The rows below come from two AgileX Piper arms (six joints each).
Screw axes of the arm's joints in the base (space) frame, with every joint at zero. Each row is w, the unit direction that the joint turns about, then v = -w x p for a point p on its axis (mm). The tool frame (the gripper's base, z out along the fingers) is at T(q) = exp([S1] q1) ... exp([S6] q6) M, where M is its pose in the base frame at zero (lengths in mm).
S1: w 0 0 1 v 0 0 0
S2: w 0 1 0 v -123 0 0
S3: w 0 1 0 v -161.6 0 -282.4
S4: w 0.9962 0 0.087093 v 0 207.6 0
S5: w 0 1 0 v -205.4 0 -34.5
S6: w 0.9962 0 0.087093 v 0 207.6 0
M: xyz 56.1 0 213.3 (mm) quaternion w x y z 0.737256 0 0.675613 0
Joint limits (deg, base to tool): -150..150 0..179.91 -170..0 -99.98..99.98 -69.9..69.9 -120..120
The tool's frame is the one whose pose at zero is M.
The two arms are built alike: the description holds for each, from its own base.
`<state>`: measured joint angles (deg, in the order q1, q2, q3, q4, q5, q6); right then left.
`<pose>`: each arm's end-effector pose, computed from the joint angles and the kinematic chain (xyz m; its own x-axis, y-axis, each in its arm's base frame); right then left.
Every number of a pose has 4 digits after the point.
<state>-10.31 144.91 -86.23 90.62 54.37 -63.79 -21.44 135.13 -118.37 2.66 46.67 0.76</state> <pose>0.4575 -0.0081 0.0225 -0.8704 0.4297 -0.2404 0.0224 0.5223 0.8525 0.4898 -0.1890 0.1879 -0.7763 0.3533 -0.5221 0.3843 0.9217 0.0524</pose>
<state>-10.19 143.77 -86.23 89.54 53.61 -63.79 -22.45 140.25 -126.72 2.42 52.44 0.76</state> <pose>0.4587 -0.0081 0.0299 -0.8703 0.4153 -0.2647 0.0042 0.5436 0.8393 0.4976 -0.2023 0.1790 -0.7930 0.3699 -0.4841 0.3979 0.9162 0.0482</pose>
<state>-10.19 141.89 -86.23 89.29 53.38 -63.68 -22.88 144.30 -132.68 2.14 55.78 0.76</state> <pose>0.4614 -0.0088 0.0444 -0.8620 0.4123 -0.2950 -0.0208 0.5525 0.8332 0.5038 -0.2095 0.1689 -0.8030 0.3761 -0.4623 0.4032 0.9141 0.0432</pose>
